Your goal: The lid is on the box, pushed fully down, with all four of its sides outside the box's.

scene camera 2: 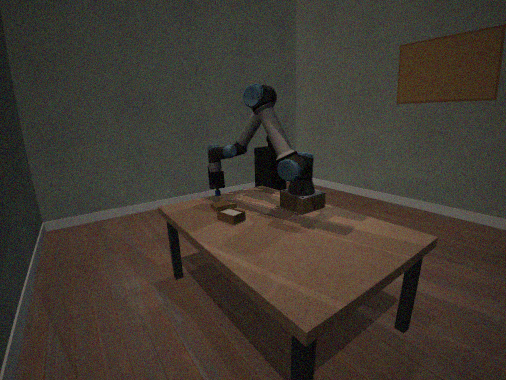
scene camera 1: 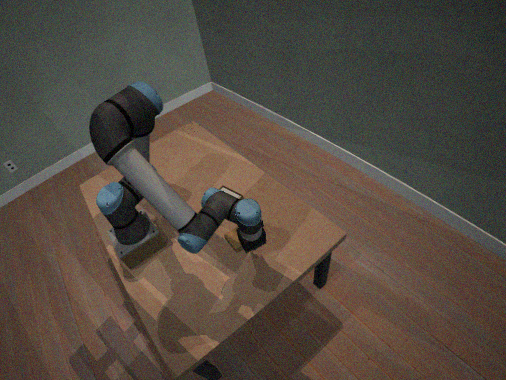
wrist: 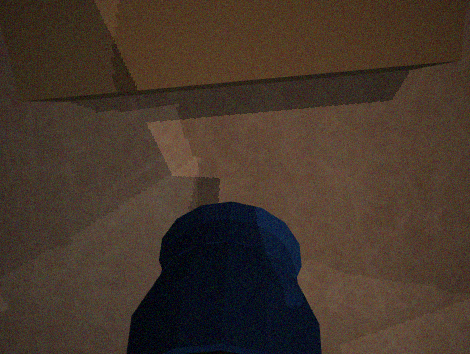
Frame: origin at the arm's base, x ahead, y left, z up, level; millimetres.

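Seen in the pictures: hand, its tool point: (scene camera 2: pixel 218 195) (wrist: pixel 229 263); arm's base, origin of its link: (scene camera 2: pixel 301 191) (scene camera 1: pixel 133 230).
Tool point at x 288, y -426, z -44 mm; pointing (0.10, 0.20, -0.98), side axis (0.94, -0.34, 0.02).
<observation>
Offsets run from my tool point to a thing's top centre. Level surfaces: height alone.
The tan lid {dy +87, dx +26, dz -25 mm} (scene camera 1: pixel 233 242) (scene camera 2: pixel 223 205) (wrist: pixel 280 37) lies on the table with its broad face up, apart from the box. In the wrist view part of it shows, across the top. The box {dy +280, dx +121, dz -4 mm} (scene camera 1: pixel 231 192) (scene camera 2: pixel 231 216) stands on the table, with brown walls and a pale surface within its rim; the arm partly covers it in scene camera 1. My gripper, a blue suction cup (scene camera 2: pixel 217 193) (wrist: pixel 230 212), points down above the table beside the lid's edge, with nothing on it. In scene camera 1 the cup is hidden by the arm's dark end.
The wooden table {dz -52 mm} (scene camera 1: pixel 310 225) (scene camera 2: pixel 300 270) carries the arm's base block (scene camera 1: pixel 145 250) (scene camera 2: pixel 302 201), which stands well away from the lid. The arm reaches over the table, and its shadows fall around the lid. A dark upright object (scene camera 2: pixel 269 167) stands behind the table.
</observation>
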